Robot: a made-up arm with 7 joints. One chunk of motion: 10 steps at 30 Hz.
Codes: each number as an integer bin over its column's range. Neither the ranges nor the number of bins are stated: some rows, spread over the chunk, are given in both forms.
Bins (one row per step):
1: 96 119 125 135 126 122 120
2: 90 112 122 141 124 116 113
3: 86 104 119 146 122 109 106
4: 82 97 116 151 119 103 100
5: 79 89 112 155 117 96 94
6: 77 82 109 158 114 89 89
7: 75 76 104 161 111 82 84
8: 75 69 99 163 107 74 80
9: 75 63 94 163 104 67 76
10: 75 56 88 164 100 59 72
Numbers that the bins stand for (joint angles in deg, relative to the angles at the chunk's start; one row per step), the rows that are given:
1: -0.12 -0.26 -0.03 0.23 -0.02 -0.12 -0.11
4: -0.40 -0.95 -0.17 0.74 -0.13 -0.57 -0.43
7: -0.53 -1.61 -0.36 1.05 -0.26 -1.07 -0.69
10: -0.53 -2.24 -0.62 1.15 -0.44 -1.61 -0.88
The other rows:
2: -0.24 -0.48 -0.08 0.42 -0.06 -0.26 -0.23
3: -0.32 -0.73 -0.12 0.58 -0.09 -0.43 -0.34
5: -0.46 -1.20 -0.24 0.86 -0.17 -0.74 -0.53
6: -0.50 -1.42 -0.28 0.96 -0.21 -0.90 -0.61
8: -0.53 -1.83 -0.44 1.12 -0.32 -1.26 -0.75
9: -0.53 -2.02 -0.52 1.12 -0.37 -1.42 -0.81

